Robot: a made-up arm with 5 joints.
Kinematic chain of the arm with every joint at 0, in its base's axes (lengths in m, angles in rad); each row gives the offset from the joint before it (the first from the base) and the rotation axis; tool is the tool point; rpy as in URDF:
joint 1: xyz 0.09 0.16 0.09 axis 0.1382 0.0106 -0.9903
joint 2: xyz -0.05 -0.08 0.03 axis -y
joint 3: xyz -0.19 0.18 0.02 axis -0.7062 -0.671 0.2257
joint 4: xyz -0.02 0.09 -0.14 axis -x
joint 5: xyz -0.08 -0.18 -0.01 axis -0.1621 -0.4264 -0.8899
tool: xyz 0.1 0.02 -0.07 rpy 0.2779 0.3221 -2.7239
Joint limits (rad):
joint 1: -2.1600..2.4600
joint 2: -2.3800..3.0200
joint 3: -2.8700..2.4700
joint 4: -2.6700..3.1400
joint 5: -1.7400..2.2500
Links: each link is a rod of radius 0.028 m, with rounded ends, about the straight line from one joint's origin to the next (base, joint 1, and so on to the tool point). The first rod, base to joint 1, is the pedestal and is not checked.
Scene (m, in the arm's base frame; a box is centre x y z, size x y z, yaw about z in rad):
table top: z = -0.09
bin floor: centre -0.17 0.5 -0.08 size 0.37 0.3 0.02 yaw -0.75
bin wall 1: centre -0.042 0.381 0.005 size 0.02 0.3 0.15 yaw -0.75
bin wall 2: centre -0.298 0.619 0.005 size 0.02 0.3 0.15 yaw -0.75
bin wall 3: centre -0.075 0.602 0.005 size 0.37 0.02 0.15 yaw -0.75
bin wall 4: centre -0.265 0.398 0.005 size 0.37 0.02 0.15 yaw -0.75
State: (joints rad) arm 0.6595 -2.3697 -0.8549 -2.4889 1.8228
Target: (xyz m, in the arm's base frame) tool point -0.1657 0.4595 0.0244
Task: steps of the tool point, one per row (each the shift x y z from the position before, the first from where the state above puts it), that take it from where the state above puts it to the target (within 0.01 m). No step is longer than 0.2 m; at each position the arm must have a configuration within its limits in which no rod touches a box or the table.
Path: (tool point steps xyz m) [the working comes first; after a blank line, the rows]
Joints at the target: 0.8387 -1.3281 0.9248 -1.7842 1.3395
Straight joint move there: clear.

1: -0.1317 0.0391 0.1413
2: -0.1835 0.0506 0.0492
3: -0.1866 0.0401 -0.0537
4: -0.1452 0.0046 -0.1371
5: -0.0755 -0.0486 -0.1766
6: -0.0007 -0.1040 -0.1626

